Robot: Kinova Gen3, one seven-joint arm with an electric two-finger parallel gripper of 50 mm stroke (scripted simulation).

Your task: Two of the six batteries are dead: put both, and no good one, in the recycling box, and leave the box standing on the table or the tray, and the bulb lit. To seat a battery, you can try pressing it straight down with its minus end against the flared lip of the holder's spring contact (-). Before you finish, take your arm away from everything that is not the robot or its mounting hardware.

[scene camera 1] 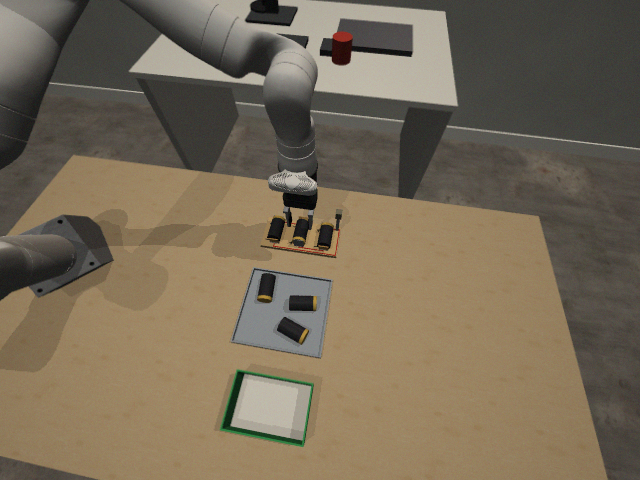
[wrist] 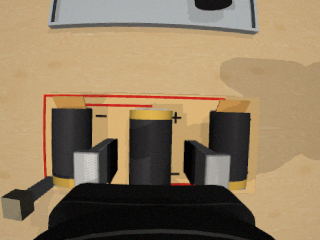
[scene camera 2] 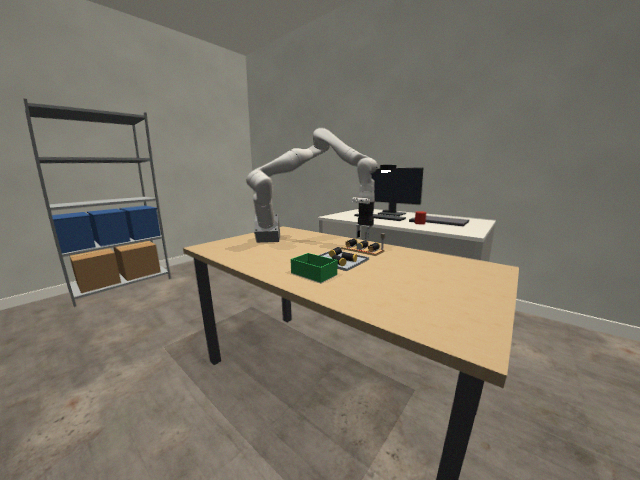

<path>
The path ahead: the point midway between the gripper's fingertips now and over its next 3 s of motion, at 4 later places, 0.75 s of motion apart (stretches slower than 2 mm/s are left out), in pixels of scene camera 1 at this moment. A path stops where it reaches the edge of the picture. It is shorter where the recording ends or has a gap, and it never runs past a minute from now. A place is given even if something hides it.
My gripper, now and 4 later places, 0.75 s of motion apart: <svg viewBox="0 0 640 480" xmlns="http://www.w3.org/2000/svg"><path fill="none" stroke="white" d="M300 224L300 231L300 233L298 222L297 207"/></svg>
</path>
